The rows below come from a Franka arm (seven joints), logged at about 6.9 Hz.
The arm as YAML. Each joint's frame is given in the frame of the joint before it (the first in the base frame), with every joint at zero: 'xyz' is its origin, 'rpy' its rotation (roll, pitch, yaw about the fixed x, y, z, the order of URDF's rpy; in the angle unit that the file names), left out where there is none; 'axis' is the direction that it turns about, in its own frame. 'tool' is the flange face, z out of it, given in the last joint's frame.
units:
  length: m
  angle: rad
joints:
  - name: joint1
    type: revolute
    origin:
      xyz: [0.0, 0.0, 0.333]
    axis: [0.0, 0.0, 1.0]
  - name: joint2
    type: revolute
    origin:
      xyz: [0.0, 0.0, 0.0]
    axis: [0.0, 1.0, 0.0]
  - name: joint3
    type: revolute
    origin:
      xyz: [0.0, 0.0, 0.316]
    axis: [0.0, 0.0, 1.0]
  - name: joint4
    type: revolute
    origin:
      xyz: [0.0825, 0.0, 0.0]
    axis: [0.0, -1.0, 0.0]
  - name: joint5
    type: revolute
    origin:
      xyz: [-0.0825, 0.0, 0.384]
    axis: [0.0, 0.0, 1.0]
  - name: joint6
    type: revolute
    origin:
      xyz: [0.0, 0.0, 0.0]
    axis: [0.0, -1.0, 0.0]
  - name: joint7
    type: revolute
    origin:
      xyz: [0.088, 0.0, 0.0]
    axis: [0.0, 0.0, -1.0]
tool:
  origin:
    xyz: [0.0, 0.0, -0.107]
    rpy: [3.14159, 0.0, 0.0]
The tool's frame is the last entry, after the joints.
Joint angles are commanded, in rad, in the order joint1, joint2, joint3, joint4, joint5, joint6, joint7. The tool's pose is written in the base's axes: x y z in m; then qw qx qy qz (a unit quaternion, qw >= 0). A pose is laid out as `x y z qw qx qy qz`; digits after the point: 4 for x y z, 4 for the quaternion.
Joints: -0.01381 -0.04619 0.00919 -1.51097 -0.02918 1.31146 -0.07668
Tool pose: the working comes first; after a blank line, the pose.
Where each joint sits with the arm in this pose, in the base's axes (m; each line is computed from the numbers above, not from the rounded line before):
joint1: 0.0000 0.0000 0.3330
joint2: 0.0000 0.0000 0.3330
joint3: -0.0146 0.0002 0.6487
joint4: 0.0678 -0.0002 0.6525
joint5: 0.4409 -0.0019 0.7751
joint6: 0.4409 -0.0019 0.7751
joint7: 0.5279 -0.0029 0.7617
the tool: 0.5115 -0.0059 0.6560

0.5115 -0.0059 0.6560 0.0114 0.9964 0.0332 -0.0771
